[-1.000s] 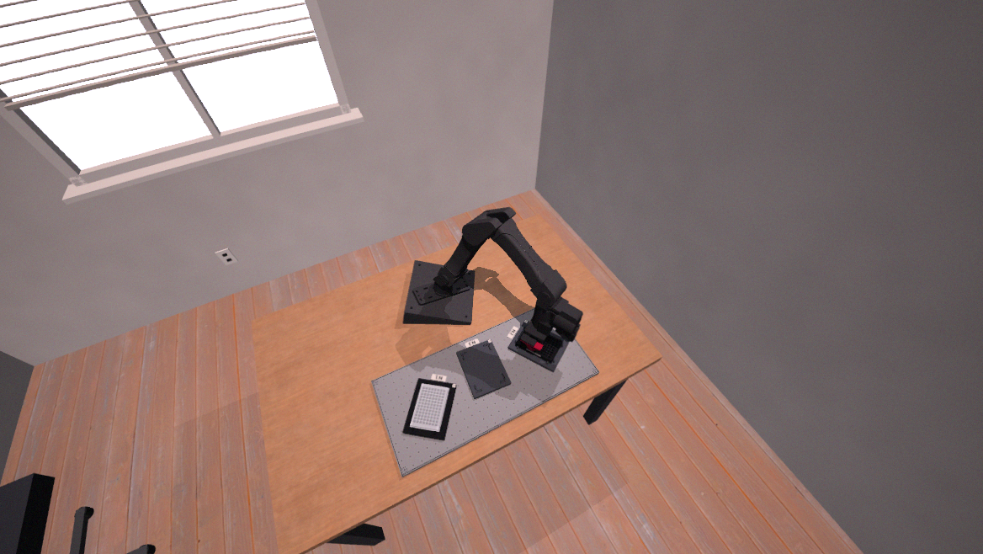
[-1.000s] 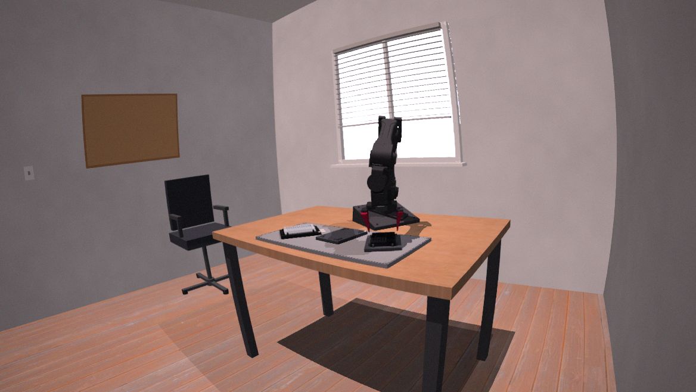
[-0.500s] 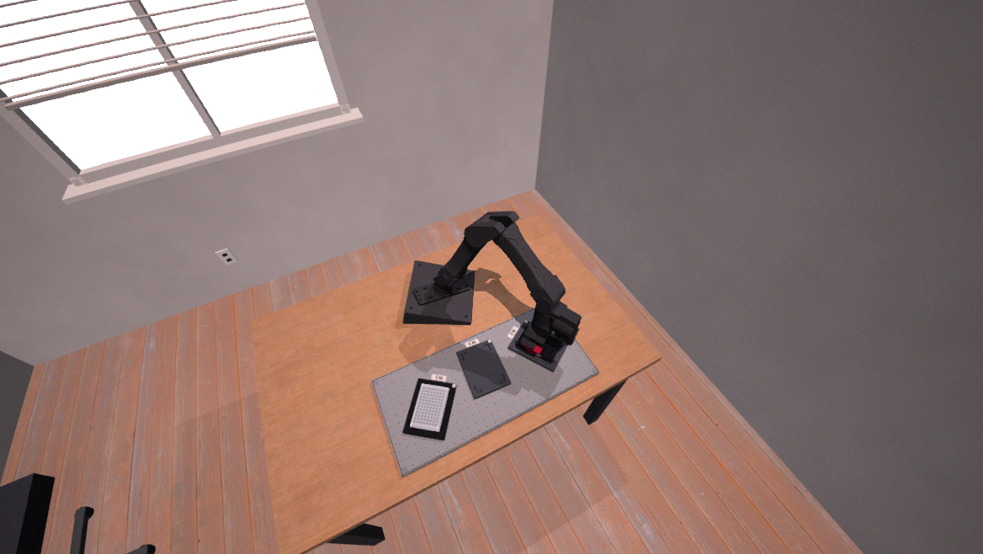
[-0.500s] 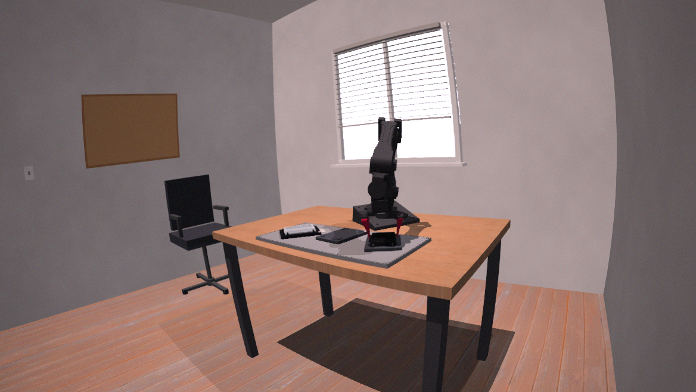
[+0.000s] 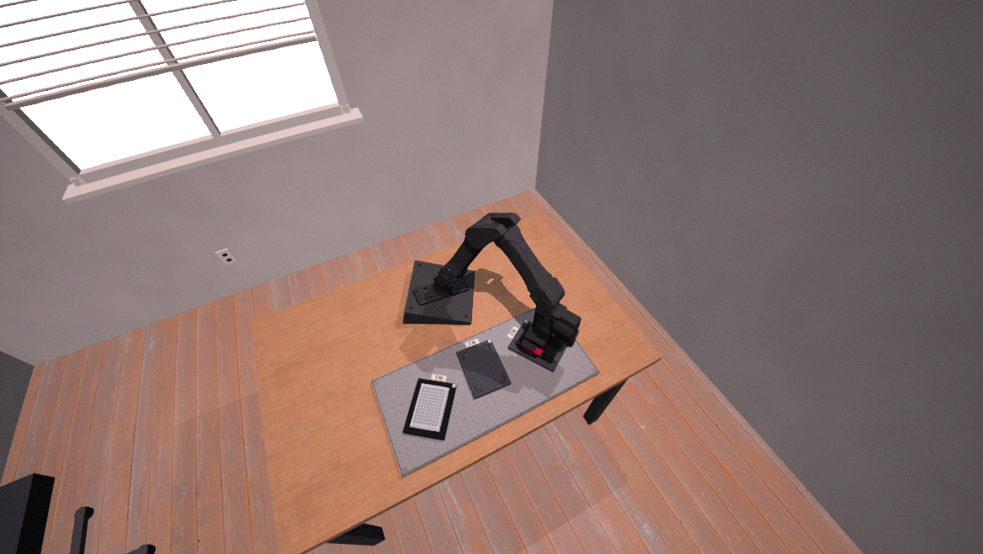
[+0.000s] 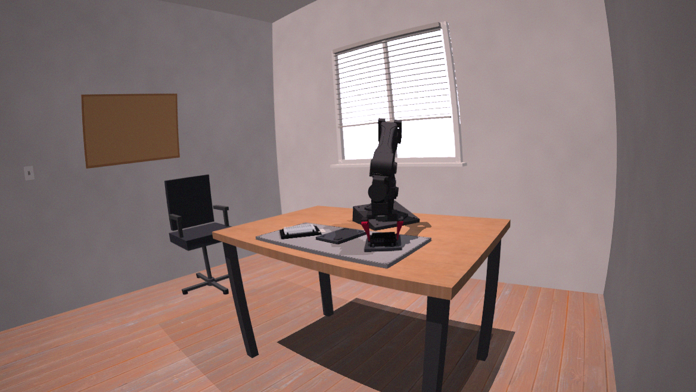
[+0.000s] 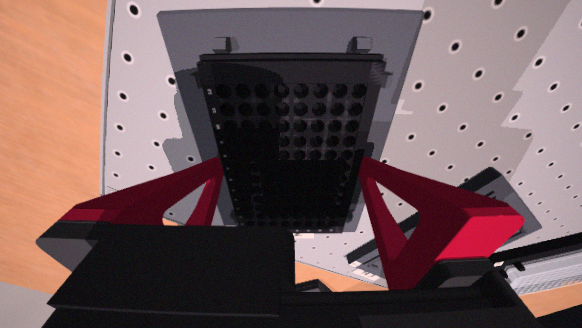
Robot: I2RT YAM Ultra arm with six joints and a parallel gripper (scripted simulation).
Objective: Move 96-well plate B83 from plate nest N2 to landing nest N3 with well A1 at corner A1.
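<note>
Now: hand right at the black 96-well plate B83. Round my hand: N2 label: 80 mm behind, 50 mm to the right, 20 mm below; then plate nest N2: 20 mm below; then dark landing nest N3: 200 mm to the right, 20 mm below, 20 mm behind.
</note>
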